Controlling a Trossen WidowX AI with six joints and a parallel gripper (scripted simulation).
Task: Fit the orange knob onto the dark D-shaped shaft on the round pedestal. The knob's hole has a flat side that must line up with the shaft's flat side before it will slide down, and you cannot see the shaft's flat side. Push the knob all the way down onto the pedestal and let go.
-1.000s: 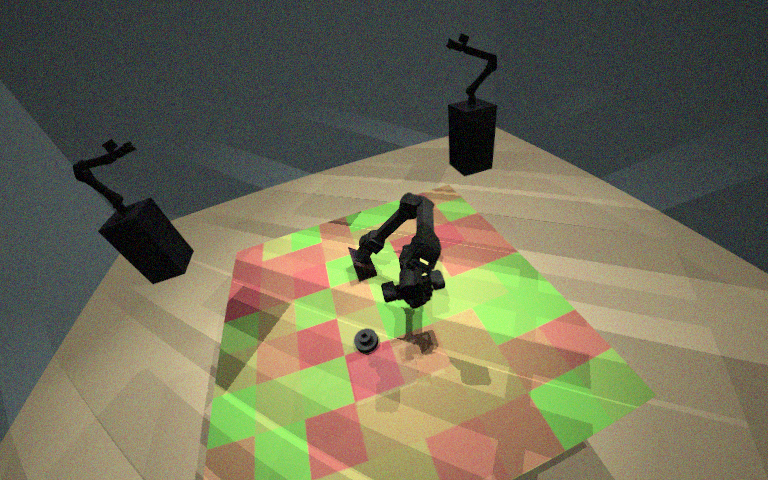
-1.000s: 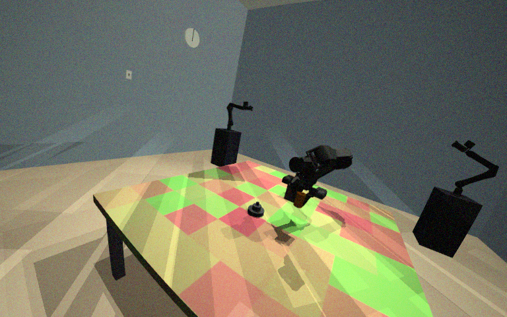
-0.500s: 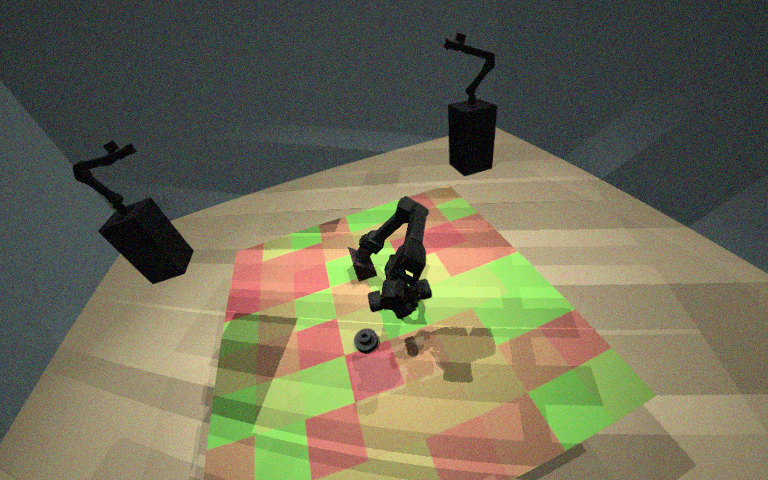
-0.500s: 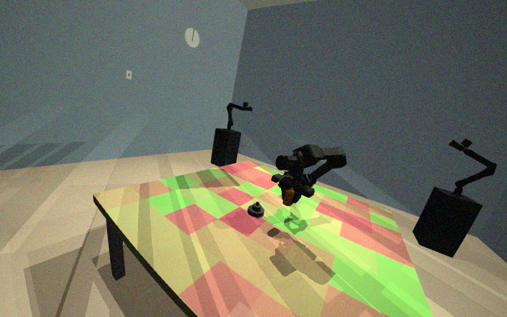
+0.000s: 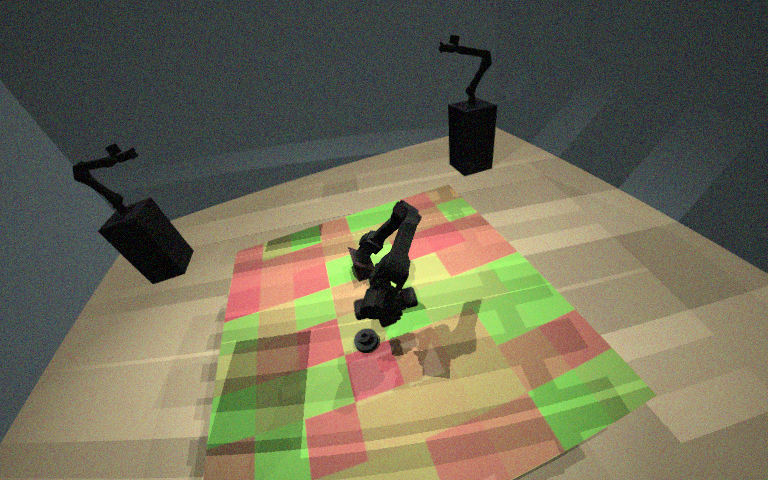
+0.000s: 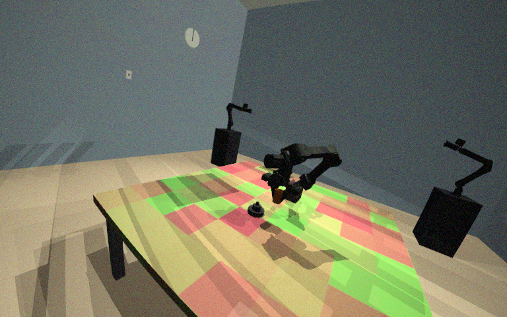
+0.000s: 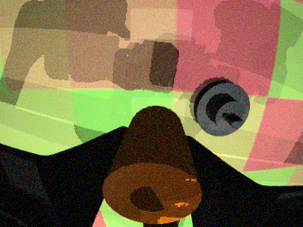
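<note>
Right now the round dark pedestal is 100 mm to the right of my gripper tip, 90 mm below it and 10 mm behind it. Round my gripper tip: orange knob (20 mm above).
</note>
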